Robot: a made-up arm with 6 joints. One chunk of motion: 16 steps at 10 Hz.
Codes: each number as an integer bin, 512 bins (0 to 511) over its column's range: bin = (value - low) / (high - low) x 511, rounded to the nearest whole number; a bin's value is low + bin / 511 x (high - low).
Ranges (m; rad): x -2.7..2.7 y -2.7..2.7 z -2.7..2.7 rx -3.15..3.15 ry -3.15..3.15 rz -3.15..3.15
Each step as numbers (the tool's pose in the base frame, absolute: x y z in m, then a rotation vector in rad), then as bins.
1 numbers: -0.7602 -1.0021 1.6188 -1.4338 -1.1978 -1.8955
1 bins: 184 161 409 139 158 102
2 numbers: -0.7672 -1.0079 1.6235 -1.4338 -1.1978 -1.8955
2 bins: 183 160 409 139 158 102
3 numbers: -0.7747 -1.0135 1.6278 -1.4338 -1.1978 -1.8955
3 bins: 182 160 410 139 158 102
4 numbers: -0.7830 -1.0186 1.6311 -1.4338 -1.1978 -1.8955
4 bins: 181 159 410 139 158 102
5 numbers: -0.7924 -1.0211 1.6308 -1.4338 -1.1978 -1.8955
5 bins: 181 159 410 139 158 102
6 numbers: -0.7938 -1.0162 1.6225 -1.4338 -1.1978 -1.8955
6 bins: 180 159 409 139 158 102
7 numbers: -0.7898 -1.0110 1.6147 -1.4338 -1.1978 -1.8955
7 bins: 181 160 408 139 158 102
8 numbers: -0.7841 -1.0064 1.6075 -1.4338 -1.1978 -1.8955
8 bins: 181 160 408 139 158 102
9 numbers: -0.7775 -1.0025 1.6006 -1.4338 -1.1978 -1.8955
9 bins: 182 161 407 139 158 102
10 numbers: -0.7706 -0.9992 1.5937 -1.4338 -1.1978 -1.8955
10 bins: 183 161 406 139 158 102
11 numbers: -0.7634 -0.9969 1.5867 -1.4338 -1.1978 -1.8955
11 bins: 183 161 406 139 158 102
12 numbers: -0.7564 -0.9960 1.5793 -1.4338 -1.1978 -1.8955
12 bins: 184 161 405 139 158 102
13 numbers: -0.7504 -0.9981 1.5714 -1.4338 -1.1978 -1.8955
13 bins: 184 161 404 139 158 102
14 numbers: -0.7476 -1.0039 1.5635 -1.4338 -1.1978 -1.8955
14 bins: 185 161 403 139 158 102
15 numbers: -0.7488 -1.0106 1.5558 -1.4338 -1.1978 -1.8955
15 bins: 185 160 403 139 158 102
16 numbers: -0.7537 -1.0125 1.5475 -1.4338 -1.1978 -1.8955
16 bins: 184 160 402 139 158 102
